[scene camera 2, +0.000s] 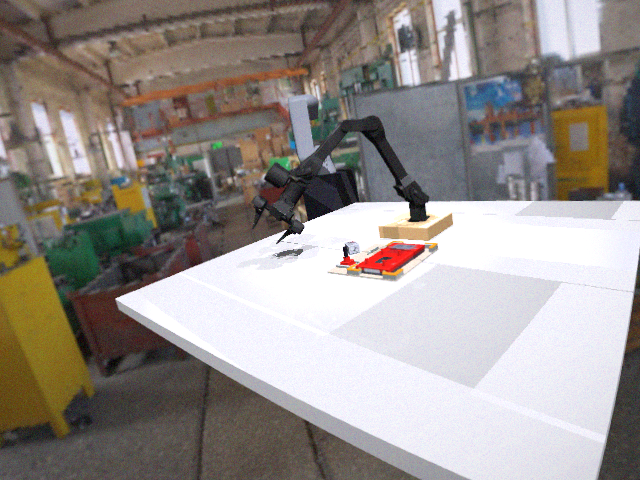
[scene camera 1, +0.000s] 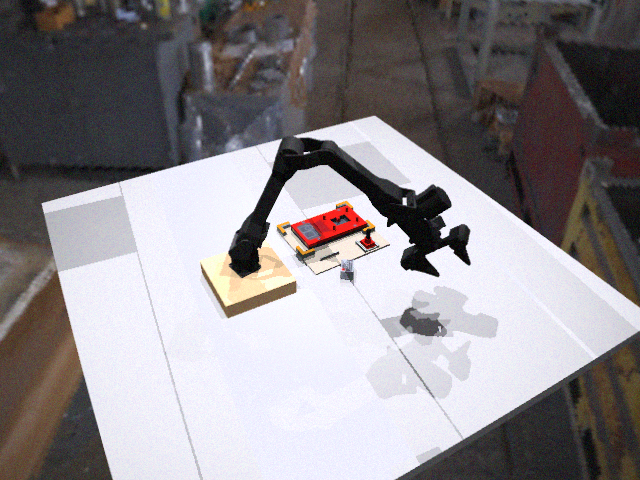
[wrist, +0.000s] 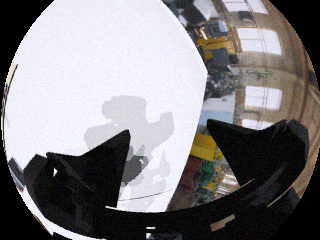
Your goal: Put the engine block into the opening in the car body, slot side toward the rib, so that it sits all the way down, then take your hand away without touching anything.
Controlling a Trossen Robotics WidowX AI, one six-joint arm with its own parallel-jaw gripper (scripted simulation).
My gripper (scene camera 1: 454, 270) is open, with nothing in its grasp. Also in view: a red car body (scene camera 1: 322, 229).
The red car body is seen too in scene camera 2 (scene camera 2: 397, 255). My gripper is seen too in scene camera 2 (scene camera 2: 264, 236) and in the wrist view (wrist: 169, 128). The wrist view does not show the red car body: it is out of frame.
